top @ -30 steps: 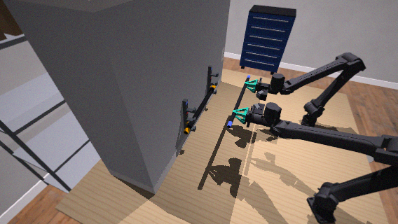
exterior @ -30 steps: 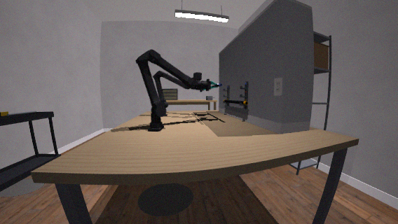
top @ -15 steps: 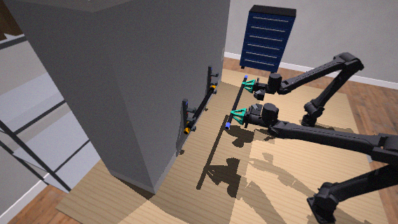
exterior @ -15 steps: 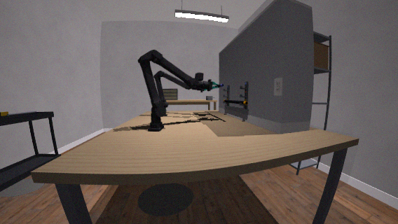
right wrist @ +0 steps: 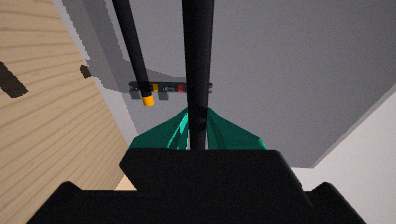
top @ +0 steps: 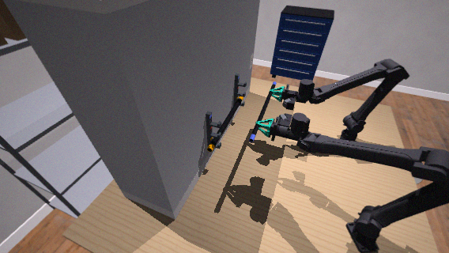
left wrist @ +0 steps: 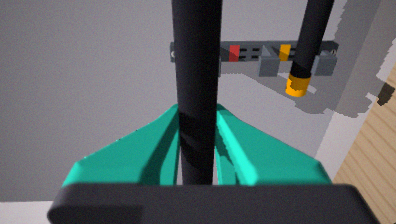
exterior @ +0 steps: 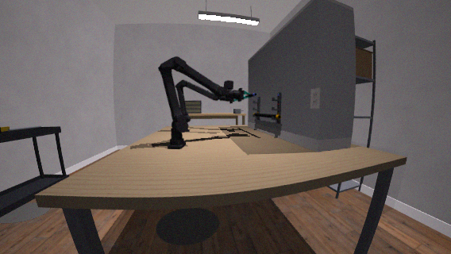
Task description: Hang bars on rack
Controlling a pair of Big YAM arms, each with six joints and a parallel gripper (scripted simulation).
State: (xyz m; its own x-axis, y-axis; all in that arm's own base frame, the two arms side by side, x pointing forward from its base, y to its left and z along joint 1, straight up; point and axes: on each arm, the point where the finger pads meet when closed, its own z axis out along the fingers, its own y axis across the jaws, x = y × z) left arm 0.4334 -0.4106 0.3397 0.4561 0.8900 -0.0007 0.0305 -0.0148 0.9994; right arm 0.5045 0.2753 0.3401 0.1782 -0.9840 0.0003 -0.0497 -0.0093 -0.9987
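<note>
Right now my left hand is 150 mm to the left of the blue-ended bar and 10 mm past it. From my left hand the other things lie so: orange-ended bar (200 mm ahead, 160 mm to the right, 160 mm below); then grey wall block (380 mm ahead, 200 mm to the right, 110 mm above).
</note>
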